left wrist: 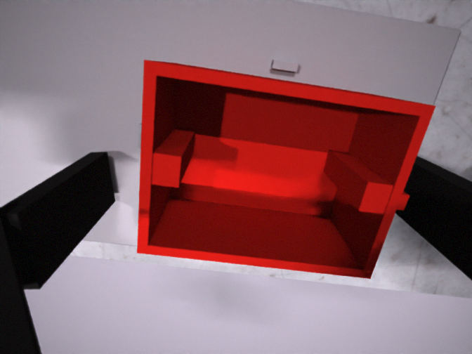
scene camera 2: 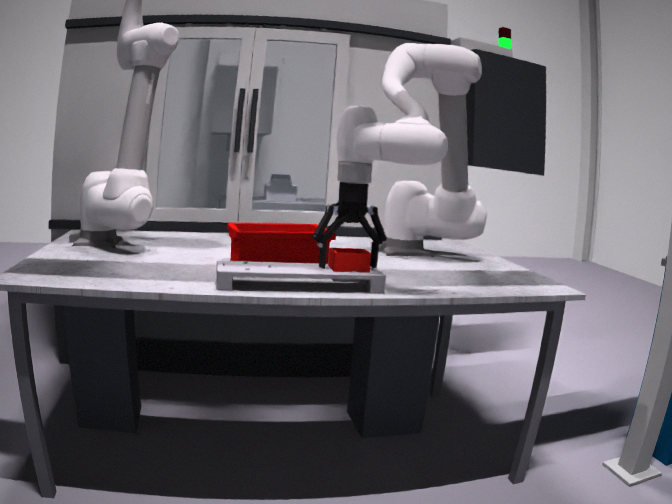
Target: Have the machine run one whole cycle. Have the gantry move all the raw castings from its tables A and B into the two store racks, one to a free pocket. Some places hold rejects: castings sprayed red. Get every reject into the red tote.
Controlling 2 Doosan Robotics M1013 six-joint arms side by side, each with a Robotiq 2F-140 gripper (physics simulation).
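Observation:
A small red box-shaped casting [scene camera 2: 349,261] [left wrist: 260,165], hollow and open at the top with a block on each inner side wall, sits at the right end of a low light-grey raised table [scene camera 2: 282,270] [left wrist: 65,65]. My left gripper [scene camera 2: 348,264] [left wrist: 247,175] is open and points down, with one finger on each side of the casting and nothing held; gaps show between the fingers and its walls in the left wrist view. The large red tote [scene camera 2: 276,244] stands behind the raised table. My right gripper does not show. The store racks and gantry cannot be made out.
The raised table stands on a marbled workbench [scene camera 2: 135,271]. The machine's closed double doors [scene camera 2: 246,124] rise behind it. The right arm's base [scene camera 2: 113,206] stands at the back left, the left arm's base [scene camera 2: 412,217] at the back right. A stack light [scene camera 2: 504,42] shows green.

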